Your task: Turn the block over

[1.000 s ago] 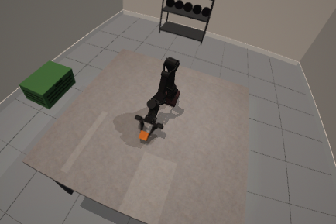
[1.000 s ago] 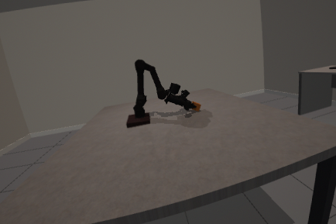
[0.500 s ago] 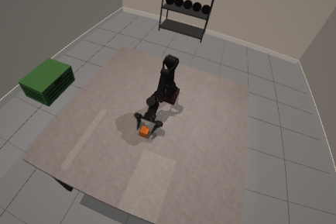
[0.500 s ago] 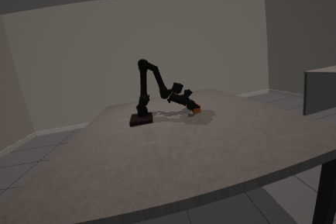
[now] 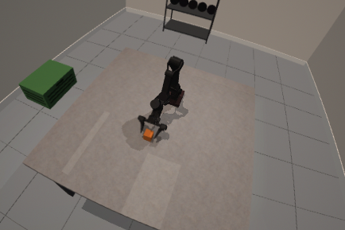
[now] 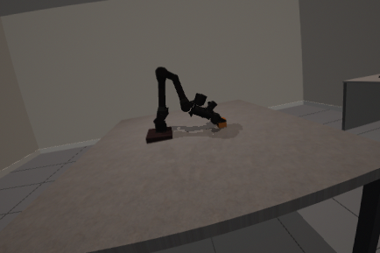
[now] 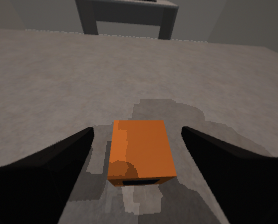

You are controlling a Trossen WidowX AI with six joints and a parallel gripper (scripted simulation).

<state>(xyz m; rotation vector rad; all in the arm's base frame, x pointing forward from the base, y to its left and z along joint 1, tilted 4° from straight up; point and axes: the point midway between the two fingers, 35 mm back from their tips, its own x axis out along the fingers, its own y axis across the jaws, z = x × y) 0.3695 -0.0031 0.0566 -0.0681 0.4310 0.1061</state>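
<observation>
Now: the orange block 3 cm behind my gripper tip and 2 cm below it.
</observation>
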